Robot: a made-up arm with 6 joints. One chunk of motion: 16 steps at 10 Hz.
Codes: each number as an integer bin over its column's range. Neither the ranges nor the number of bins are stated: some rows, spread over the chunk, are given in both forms.
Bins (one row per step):
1: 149 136 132 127 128 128
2: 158 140 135 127 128 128
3: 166 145 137 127 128 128
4: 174 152 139 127 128 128
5: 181 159 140 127 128 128
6: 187 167 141 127 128 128
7: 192 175 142 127 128 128
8: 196 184 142 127 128 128
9: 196 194 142 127 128 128
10: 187 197 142 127 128 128
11: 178 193 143 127 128 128
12: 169 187 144 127 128 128
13: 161 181 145 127 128 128
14: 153 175 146 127 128 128
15: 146 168 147 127 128 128
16: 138 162 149 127 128 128
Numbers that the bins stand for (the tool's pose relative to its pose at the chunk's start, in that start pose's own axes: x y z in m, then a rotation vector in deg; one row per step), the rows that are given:
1: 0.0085 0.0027 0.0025 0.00 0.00 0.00
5: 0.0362 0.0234 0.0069 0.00 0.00 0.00
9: 0.0491 0.0550 0.0080 0.00 0.00 0.00
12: 0.0258 0.0487 0.0091 0.00 0.00 0.00
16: -0.0009 0.0261 0.0118 0.00 0.00 0.00
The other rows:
2: 0.0163 0.0063 0.0041 0.00 0.00 0.00
3: 0.0232 0.0108 0.0052 0.00 0.00 0.00
4: 0.0301 0.0171 0.0063 0.00 0.00 0.00
6: 0.0413 0.0306 0.0074 0.00 0.00 0.00
7: 0.0456 0.0378 0.0080 0.00 0.00 0.00
8: 0.0491 0.0460 0.0080 0.00 0.00 0.00
10: 0.0413 0.0577 0.0080 0.00 0.00 0.00
11: 0.0336 0.0541 0.0085 0.00 0.00 0.00
13: 0.0189 0.0433 0.0096 0.00 0.00 0.00
14: 0.0120 0.0378 0.0102 0.00 0.00 0.00
15: 0.0060 0.0315 0.0107 0.00 0.00 0.00

